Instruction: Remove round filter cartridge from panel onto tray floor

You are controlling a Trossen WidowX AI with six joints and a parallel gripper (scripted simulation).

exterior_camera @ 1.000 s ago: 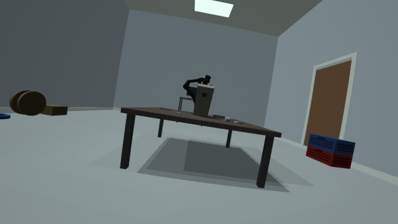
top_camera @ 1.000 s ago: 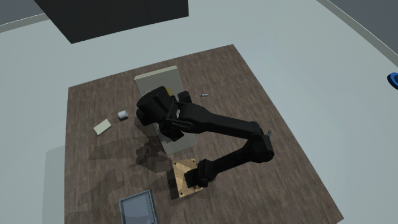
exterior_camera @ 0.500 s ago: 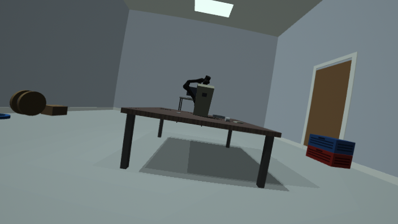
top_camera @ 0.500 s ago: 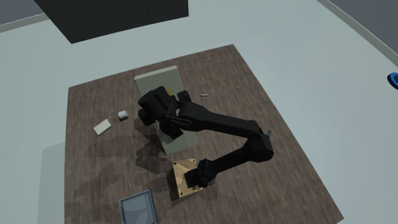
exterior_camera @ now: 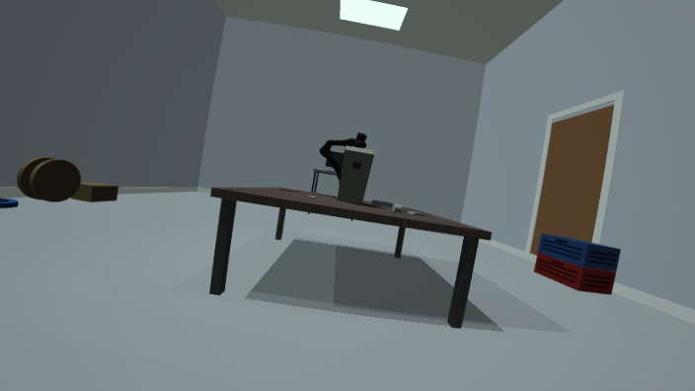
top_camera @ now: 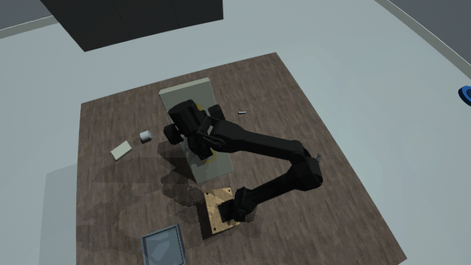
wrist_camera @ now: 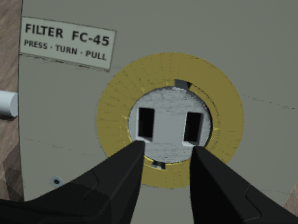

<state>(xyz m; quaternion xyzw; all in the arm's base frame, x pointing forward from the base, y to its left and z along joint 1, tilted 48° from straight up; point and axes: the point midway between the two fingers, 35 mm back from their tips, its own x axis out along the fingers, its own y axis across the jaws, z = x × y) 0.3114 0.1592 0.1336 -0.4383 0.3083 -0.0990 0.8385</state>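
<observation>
Right now the round filter cartridge is 4 cm ahead of my gripper tip and 3 cm below it. Also, from my gripper tip: grey tray 39 cm behind, 27 cm to the left, 28 cm below; then beige block 11 cm ahead, 42 cm to the left, 29 cm below; then small pin 13 cm ahead, 24 cm to the right, 29 cm below.
</observation>
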